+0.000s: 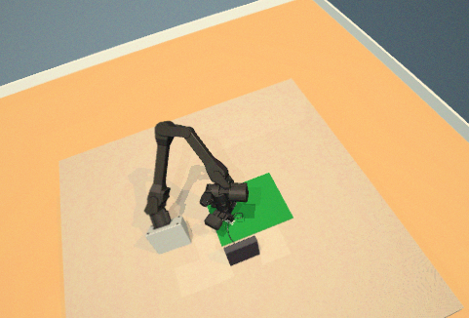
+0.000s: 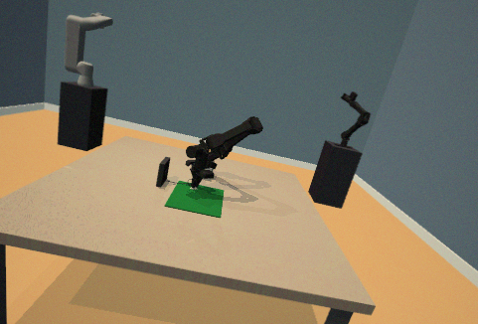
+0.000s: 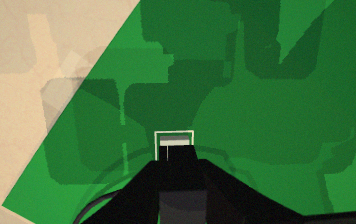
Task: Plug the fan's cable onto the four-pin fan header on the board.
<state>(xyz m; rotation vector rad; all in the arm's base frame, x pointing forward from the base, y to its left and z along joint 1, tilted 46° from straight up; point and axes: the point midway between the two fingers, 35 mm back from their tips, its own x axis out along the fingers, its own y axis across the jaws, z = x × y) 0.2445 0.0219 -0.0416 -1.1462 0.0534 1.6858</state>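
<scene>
My gripper tip is 10 mm to the left of the fan plug, 10 mm below it and 10 mm short of it. Round my gripper tip: four-pin fan header 30 mm below, 10 mm to the right, 10 mm ahead; black fan 170 mm to the right, 30 mm above, 10 mm ahead; green board 90 mm ahead, 40 mm below, 30 mm to the left.
</scene>
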